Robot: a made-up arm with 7 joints.
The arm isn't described. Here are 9 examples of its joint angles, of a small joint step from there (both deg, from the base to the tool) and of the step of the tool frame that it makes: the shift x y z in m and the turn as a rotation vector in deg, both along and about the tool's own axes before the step.
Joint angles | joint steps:
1: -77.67 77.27 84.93 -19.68 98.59 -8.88 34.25 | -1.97 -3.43 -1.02 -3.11 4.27 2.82 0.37
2: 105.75 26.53 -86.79 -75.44 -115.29 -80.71 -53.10 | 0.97 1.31 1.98 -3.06 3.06 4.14 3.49
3: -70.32 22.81 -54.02 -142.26 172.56 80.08 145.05 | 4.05 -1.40 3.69 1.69 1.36 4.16 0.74
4: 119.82 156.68 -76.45 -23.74 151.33 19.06 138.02 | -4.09 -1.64 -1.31 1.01 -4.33 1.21 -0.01
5: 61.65 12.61 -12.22 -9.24 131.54 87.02 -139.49 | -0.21 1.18 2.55 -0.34 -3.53 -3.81 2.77
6: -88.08 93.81 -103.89 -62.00 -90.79 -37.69 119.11 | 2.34 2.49 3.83 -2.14 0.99 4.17 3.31
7: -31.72 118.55 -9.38 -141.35 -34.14 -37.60 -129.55 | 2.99 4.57 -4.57 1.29 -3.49 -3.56 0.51
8: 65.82 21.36 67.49 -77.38 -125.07 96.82 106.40 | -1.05 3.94 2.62 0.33 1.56 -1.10 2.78
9: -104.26 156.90 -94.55 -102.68 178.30 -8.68 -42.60 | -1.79 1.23 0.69 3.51 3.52 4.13 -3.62
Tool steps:
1: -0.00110 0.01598 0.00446 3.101 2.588 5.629
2: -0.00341 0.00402 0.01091 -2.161 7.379 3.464
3: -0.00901 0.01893 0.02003 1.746 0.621 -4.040
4: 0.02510 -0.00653 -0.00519 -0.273 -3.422 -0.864
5: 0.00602 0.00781 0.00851 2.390 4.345 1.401
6: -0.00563 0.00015 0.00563 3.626 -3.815 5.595
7: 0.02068 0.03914 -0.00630 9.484 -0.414 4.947
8: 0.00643 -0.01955 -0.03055 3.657 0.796 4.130
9: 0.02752 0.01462 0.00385 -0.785 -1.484 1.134
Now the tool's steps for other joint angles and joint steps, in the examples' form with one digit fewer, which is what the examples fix.
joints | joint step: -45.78 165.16 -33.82 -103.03 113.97 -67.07 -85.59 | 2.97 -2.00 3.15 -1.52 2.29 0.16 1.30
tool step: 0.0287 -0.0145 -0.0012 -0.77 0.35 6.64
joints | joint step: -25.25 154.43 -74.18 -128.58 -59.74 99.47 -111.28 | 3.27 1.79 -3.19 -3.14 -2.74 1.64 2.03
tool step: 0.0064 -0.0073 0.0343 3.73 2.91 1.13
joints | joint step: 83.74 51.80 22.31 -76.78 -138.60 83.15 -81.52 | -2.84 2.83 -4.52 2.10 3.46 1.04 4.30
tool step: -0.0123 0.0114 -0.0028 -0.31 -0.61 6.91
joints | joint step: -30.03 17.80 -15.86 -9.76 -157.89 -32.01 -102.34 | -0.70 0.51 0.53 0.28 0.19 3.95 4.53
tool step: 0.0059 -0.0036 0.0027 -4.36 -1.01 5.33
